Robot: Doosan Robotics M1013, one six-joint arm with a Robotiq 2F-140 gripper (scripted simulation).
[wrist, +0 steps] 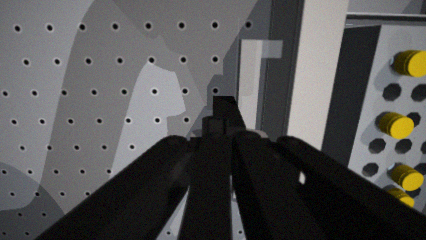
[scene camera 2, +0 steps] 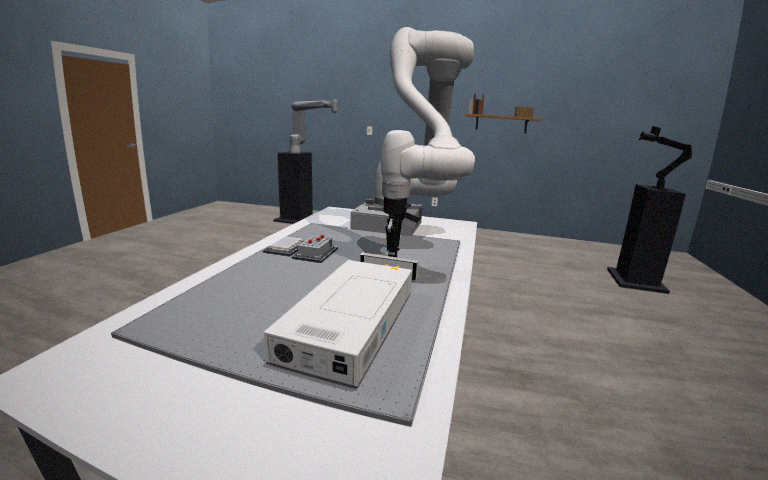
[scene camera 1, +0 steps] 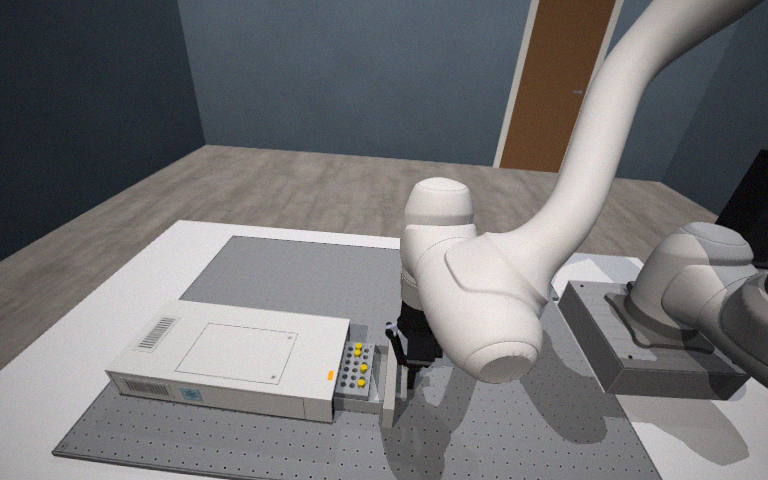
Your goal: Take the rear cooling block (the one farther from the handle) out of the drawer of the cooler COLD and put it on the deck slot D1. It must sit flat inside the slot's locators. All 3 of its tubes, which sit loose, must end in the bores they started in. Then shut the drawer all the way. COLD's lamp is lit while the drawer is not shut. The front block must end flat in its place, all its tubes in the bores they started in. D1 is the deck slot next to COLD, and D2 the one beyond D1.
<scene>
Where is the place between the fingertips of my gripper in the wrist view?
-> At 222, 113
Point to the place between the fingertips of my gripper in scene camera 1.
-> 409, 383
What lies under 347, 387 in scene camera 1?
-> A grey cooling block.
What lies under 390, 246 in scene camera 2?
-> My gripper.
</scene>
